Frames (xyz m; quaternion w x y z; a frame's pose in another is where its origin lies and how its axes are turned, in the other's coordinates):
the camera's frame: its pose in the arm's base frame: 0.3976 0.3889 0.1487 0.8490 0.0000 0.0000 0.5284
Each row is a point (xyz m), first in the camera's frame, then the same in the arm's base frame.
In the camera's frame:
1: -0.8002 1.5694 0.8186
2: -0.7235 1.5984 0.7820
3: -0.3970 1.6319 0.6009
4: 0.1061 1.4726 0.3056
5: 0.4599 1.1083 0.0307
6: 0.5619 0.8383 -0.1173
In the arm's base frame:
1: -1.3639 0.3640 0.9673
2: -1.3560 0.4456 0.9307
3: -1.2419 0.7533 0.7496
4: -0.8768 1.1344 0.4543
5: -0.3937 1.2909 0.1794
6: -0.1064 1.2632 0.0314

